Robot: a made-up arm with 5 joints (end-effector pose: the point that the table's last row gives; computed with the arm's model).
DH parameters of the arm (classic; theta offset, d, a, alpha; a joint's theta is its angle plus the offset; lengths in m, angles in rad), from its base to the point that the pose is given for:
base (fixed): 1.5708 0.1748 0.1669 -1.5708
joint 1: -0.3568 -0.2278 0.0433 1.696
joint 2: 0 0.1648 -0.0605 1.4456
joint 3: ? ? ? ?
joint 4: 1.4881 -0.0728 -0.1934 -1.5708
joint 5: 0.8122 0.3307 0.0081 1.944
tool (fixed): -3.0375 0.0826 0 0
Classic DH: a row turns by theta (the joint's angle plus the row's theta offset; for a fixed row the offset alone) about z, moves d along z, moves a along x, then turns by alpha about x.
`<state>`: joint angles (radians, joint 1 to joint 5).
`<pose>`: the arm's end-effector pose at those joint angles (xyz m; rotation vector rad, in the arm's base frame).
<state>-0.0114 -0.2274 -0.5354 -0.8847 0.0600</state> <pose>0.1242 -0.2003 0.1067 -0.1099 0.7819 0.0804</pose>
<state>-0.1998 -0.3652 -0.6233 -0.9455 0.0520</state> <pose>0.0668 -0.2020 0.0959 -0.0365 0.8918 0.0011</pose>
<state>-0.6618 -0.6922 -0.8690 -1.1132 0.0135</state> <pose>-0.0375 -0.2116 0.1045 0.0679 1.3031 -0.0346</pose>
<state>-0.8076 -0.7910 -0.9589 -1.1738 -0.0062</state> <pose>-0.0503 -0.2257 0.1137 0.0641 1.4603 0.0161</pose>
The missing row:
joint 3: 1.2967 0 -0.0605 0
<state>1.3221 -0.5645 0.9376 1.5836 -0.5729</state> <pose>0.3236 0.6048 0.2682 1.4030 -0.4841 1.8934</pose>
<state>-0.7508 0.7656 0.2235 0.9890 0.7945</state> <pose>0.0168 0.2329 0.3357 -2.8314 -0.3830 -0.9396</pose>
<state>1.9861 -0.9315 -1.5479 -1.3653 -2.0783</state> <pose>-0.0325 0.7120 0.2360 0.9301 0.0775 -2.8521</pose>
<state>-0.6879 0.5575 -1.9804 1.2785 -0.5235</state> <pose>0.3943 0.1658 -0.0399 0.6969 0.4621 1.6531</pose>
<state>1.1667 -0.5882 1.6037 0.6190 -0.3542</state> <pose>0.3798 0.6126 0.2354 1.4994 -0.5055 1.5150</pose>
